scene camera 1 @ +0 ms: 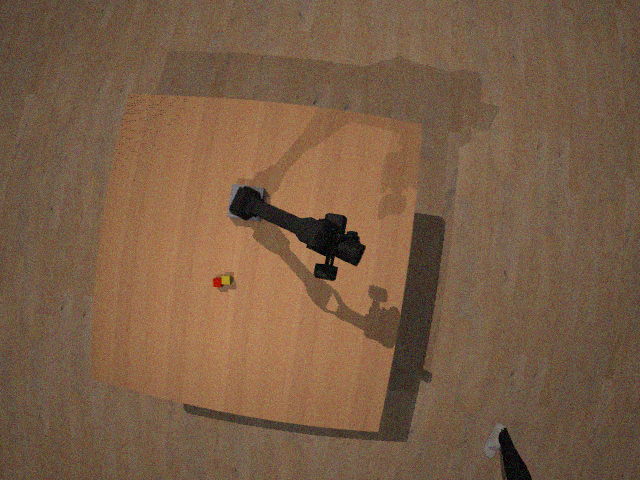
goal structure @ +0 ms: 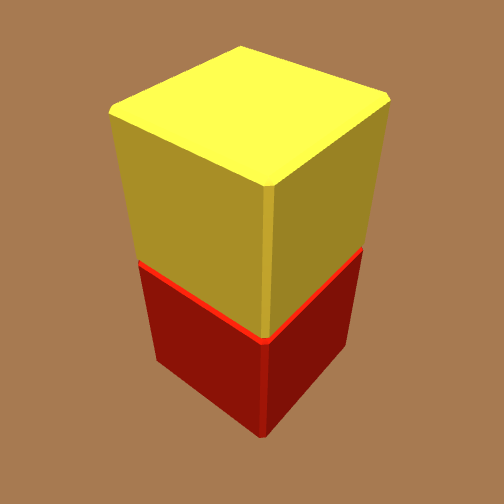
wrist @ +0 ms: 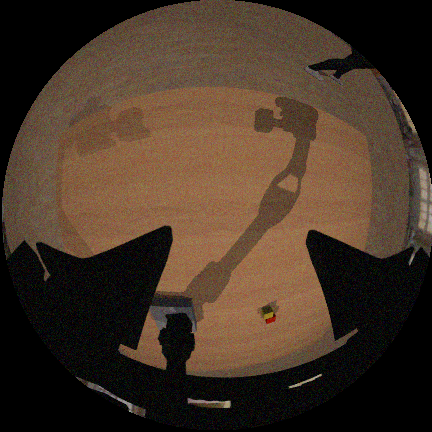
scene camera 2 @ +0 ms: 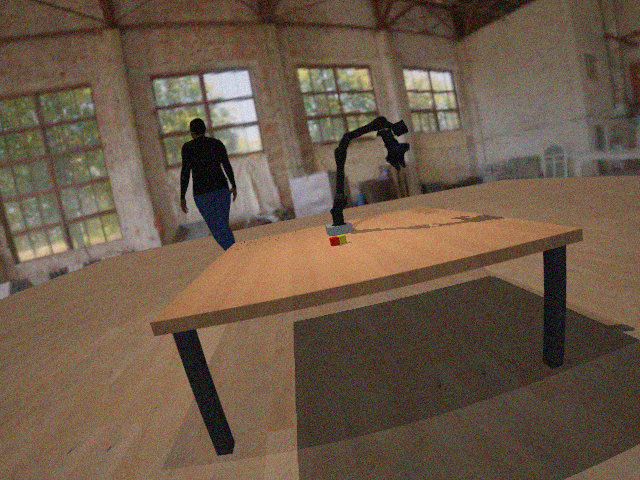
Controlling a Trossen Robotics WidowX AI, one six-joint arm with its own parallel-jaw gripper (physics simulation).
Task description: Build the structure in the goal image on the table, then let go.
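Frame: origin at the arm's base, x ahead, y left, z up, level; metres.
Seen in the pictures: gripper, fingertip midpoint: [wrist: 243,235] [scene camera 2: 402,169]; arm's base at its link origin: [wrist: 178,320] [scene camera 2: 338,224].
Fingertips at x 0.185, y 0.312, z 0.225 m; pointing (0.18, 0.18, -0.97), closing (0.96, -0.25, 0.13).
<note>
Offsets run from my fingertips to a thing's top centre. Level surfaces: height alone.
A red cube {0.096 m ahead, 0.440 m right, 0.235 m down} [scene camera 1: 217,282] [scene camera 2: 334,240] [wrist: 270,320] and a yellow cube {0.087 m ahead, 0.405 m right, 0.235 m down} [scene camera 1: 226,280] [scene camera 2: 342,239] [wrist: 268,314] rest side by side on the wooden table {0.268 m down} [scene camera 1: 155,320] [scene camera 2: 258,281] [wrist: 200,175]. They look to be touching, slightly offset from each other. My gripper [scene camera 1: 330,248] [scene camera 2: 399,166] [wrist: 243,235] is open and empty. It hangs high above the table, well away from both cubes, which lie on the other side of the arm's base in the first scene view's lower left. In the wrist view the cubes show small, low and right of centre, between the dark fingers.
The arm's grey base [scene camera 1: 262,193] [scene camera 2: 339,230] [wrist: 160,316] stands on the table near the cubes. A person in a black top [scene camera 2: 206,165] stands beyond the table in the second scene view. Part of a person's leg [scene camera 1: 514,459] shows at the first scene view's lower right. Arm shadows cross the table.
</note>
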